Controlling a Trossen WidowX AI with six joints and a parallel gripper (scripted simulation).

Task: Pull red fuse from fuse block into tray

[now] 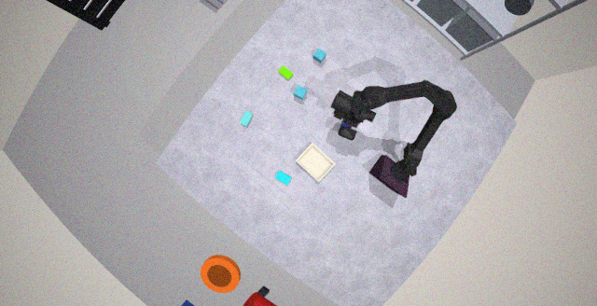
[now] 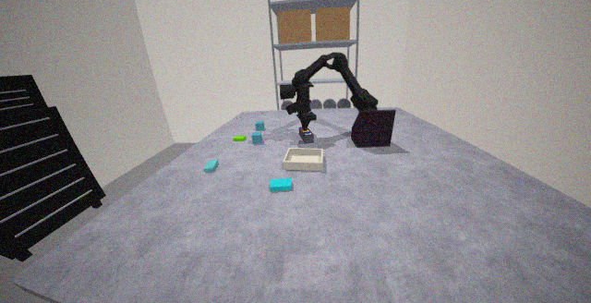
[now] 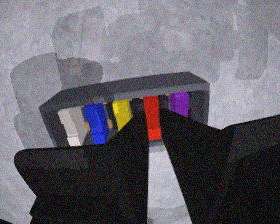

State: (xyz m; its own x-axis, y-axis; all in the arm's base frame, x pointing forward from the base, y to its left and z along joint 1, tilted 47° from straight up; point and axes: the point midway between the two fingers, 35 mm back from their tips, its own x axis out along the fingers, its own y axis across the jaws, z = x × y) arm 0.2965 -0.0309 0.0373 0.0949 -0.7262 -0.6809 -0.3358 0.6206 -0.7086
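My gripper tip is now 230 mm to the right of the cream tray, 30 mm above it and 20 mm past it. Also, from my gripper tip: cyan block: 370 mm to the left, 40 mm ahead, 30 mm below; red fuse: 10 mm below.
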